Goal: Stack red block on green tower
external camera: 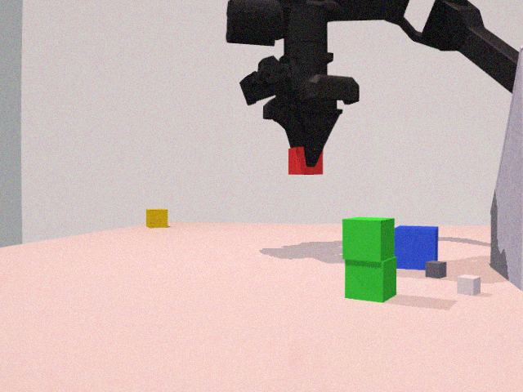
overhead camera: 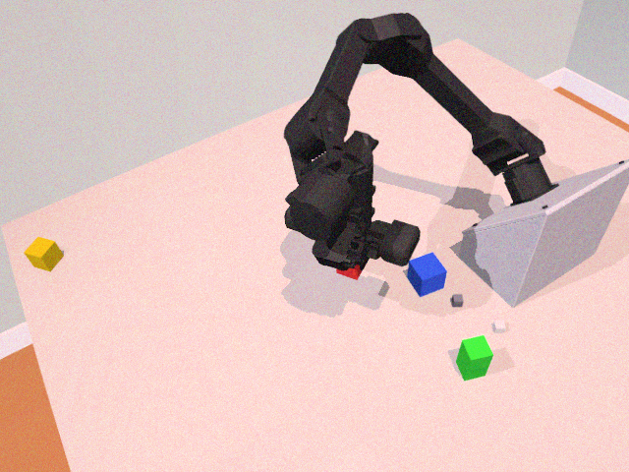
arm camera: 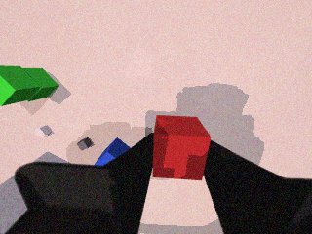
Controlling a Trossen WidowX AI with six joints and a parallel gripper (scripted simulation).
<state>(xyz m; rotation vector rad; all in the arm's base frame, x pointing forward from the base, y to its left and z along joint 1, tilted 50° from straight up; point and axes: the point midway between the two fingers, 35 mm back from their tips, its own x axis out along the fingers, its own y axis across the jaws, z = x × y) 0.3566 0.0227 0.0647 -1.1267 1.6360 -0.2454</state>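
Right now the small white cube is 180 mm behind my gripper tip, 160 mm to the left of it and 110 mm below it. From my gripper tip the other things lie so: blue block 140 mm behind, 20 mm to the left, 100 mm below; red block 10 mm above; small dark grey cube 160 mm behind, 90 mm to the left, 110 mm below.
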